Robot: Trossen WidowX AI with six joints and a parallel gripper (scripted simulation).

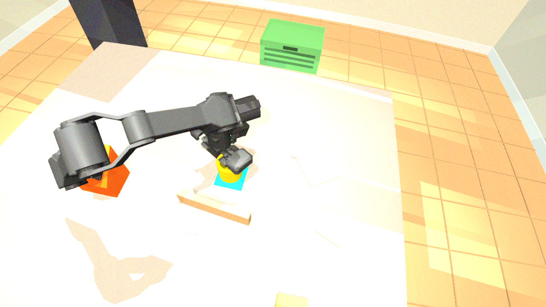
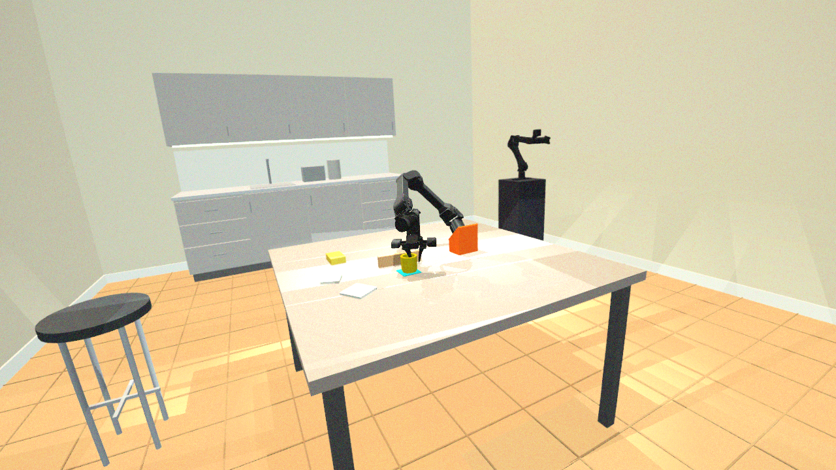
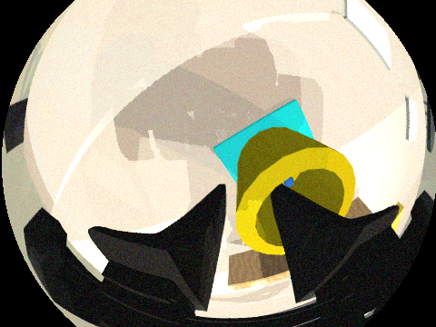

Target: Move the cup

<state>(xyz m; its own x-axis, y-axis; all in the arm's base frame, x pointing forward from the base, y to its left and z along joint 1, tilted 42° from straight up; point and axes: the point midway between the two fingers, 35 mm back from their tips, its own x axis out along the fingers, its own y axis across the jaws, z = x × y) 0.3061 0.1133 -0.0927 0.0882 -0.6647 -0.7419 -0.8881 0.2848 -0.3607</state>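
Right now my gripper tip is 20 mm short of the yellow cup, 10 mm to the left of it and 10 mm above it. Also, from my gripper tip: light blue pad: 20 mm ahead, 250 mm to the right, 50 mm below; cyan pad: 30 mm ahead, 10 mm to the right, 50 mm below; wooden bar: 20 mm ahead, 130 mm to the right, 30 mm below.
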